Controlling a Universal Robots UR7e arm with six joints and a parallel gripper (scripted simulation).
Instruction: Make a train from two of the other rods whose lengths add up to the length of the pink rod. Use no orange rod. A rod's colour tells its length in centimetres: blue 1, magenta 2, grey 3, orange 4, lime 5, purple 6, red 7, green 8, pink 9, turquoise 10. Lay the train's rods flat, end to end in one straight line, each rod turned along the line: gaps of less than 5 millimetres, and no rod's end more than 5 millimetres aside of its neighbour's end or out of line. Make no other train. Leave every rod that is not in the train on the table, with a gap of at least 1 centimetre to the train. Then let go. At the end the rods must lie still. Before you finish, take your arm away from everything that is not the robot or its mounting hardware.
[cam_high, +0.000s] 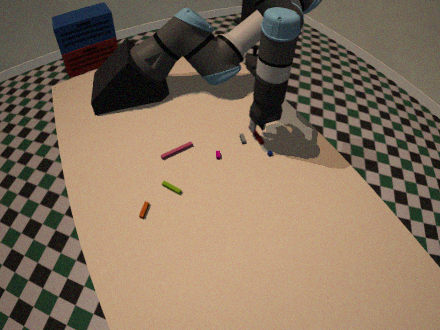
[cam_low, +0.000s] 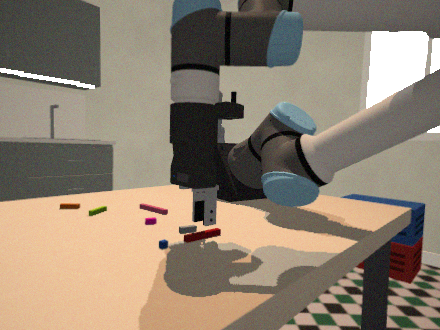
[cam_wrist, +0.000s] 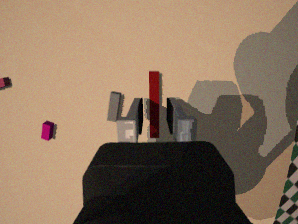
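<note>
My gripper is now 40 mm above the red rod. Also, from my hand: magenta rod: 130 mm to the right, 40 mm below, 10 mm ahead; grey rod: 40 mm to the right, 40 mm below; blue rod: 80 mm ahead, 40 mm below, 10 mm to the right.
</note>
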